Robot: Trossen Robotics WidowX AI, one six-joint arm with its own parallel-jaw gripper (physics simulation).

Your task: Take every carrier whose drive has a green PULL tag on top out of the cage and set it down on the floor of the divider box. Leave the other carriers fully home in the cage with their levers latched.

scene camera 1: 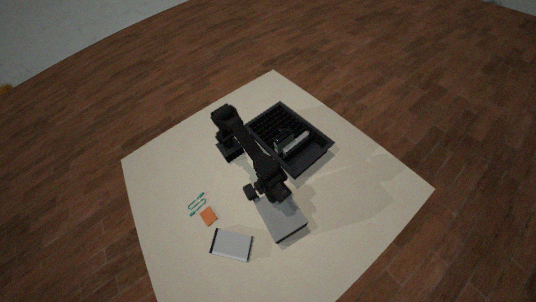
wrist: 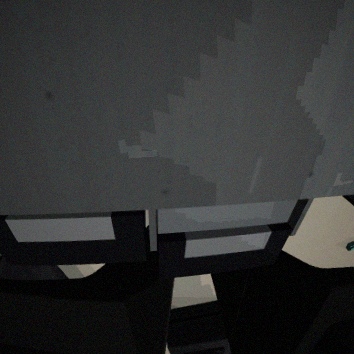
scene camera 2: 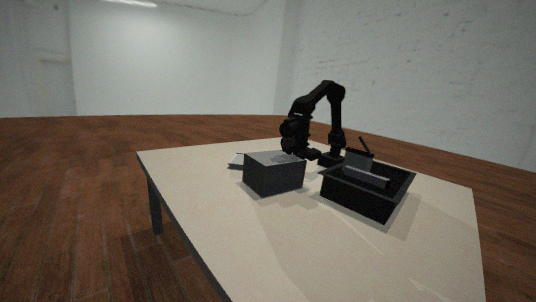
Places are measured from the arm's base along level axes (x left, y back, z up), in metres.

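Pixels of known places: arm's base at its link origin: (scene camera 1: 228,143) (scene camera 2: 334,155).
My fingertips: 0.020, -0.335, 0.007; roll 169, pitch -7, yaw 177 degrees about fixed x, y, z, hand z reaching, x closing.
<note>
For each thing: its top centre in the pictures, then the offset to it from my fingertips, as dx, dy, dz. "*": a spot on its surface instead.
- grey drive cage at its top centre: (scene camera 2: 275,156) (scene camera 1: 278,209) -0.009, -0.131, +0.051
- thin carrier lever at a spot on its surface: (wrist: 152,232) * +0.014, -0.042, +0.048
- black divider box at its top centre: (scene camera 2: 372,173) (scene camera 1: 286,133) +0.256, +0.167, +0.025
- carrier at its top centre: (scene camera 2: 363,137) (scene camera 1: 282,127) +0.202, +0.116, +0.163
- green tag at its top centre: (scene camera 1: 275,146) +0.153, +0.112, +0.069
- carrier's lever at its top centre: (scene camera 2: 366,138) +0.216, +0.117, +0.160
- teal cable at its top centre: (scene camera 1: 196,203) -0.324, +0.159, -0.058
- orange pad at its top centre: (scene camera 1: 208,216) -0.297, +0.067, -0.062
- grey flat case at its top centre: (scene camera 1: 230,244) (scene camera 2: 242,158) -0.259, -0.109, -0.041
The grey drive cage (scene camera 1: 286,223) (scene camera 2: 267,177) stands on the table, and its top fills the upper part of the wrist view (wrist: 140,105). My gripper (scene camera 1: 276,192) (scene camera 2: 297,151) (wrist: 188,211) is at the cage's front face, on the arm's side. It is shut on a thin carrier lever (wrist: 152,232). Grey carrier fronts (wrist: 60,228) (wrist: 225,244) show below the cage's edge. The black divider box (scene camera 1: 312,164) (scene camera 2: 356,201) holds one carrier (scene camera 1: 295,141) (scene camera 2: 359,163) with a green tag (scene camera 1: 276,147). That carrier's lever (scene camera 2: 365,145) sticks up.
The arm's base (scene camera 1: 229,148) (scene camera 2: 331,159) stands beside the box. A teal cable (scene camera 1: 196,204), an orange pad (scene camera 1: 208,216) and a grey flat case (scene camera 1: 231,245) (scene camera 2: 237,160) lie left of the cage.
</note>
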